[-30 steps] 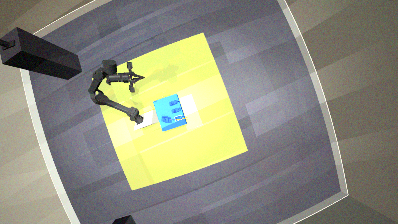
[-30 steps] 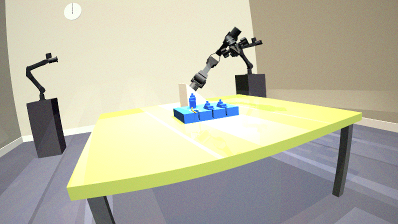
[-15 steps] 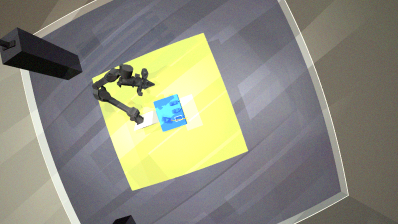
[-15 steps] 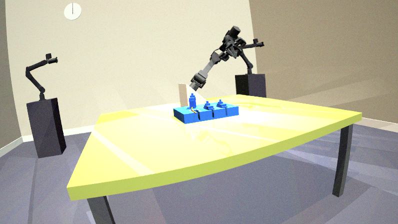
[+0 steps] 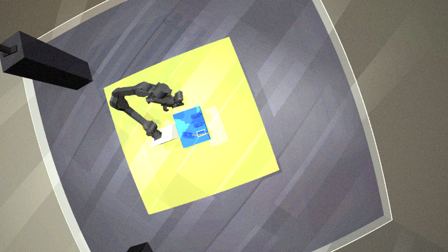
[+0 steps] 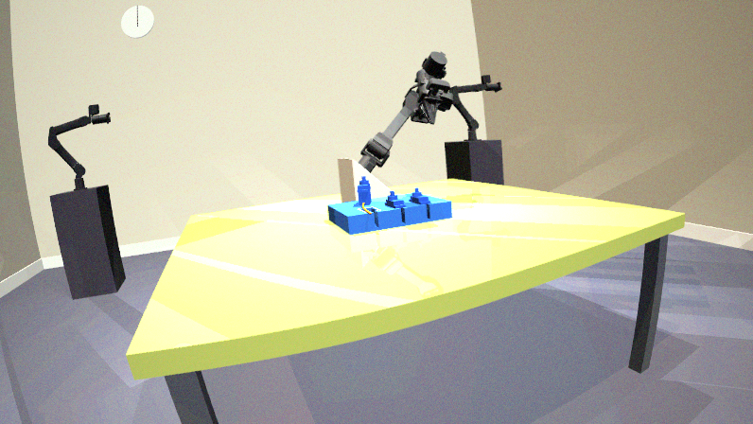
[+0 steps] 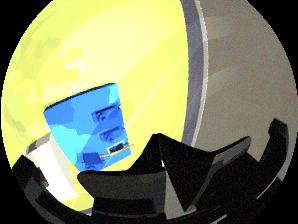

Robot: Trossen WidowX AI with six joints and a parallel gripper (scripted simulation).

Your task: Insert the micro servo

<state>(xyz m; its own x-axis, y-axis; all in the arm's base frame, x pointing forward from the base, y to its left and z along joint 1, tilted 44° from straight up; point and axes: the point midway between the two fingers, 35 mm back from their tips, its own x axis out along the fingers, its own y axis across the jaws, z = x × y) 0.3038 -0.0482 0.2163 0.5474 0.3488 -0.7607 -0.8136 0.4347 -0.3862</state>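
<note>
Right now my gripper tip is 110 mm past the blue deck, 130 mm to the left of it and 240 mm above it.
</note>
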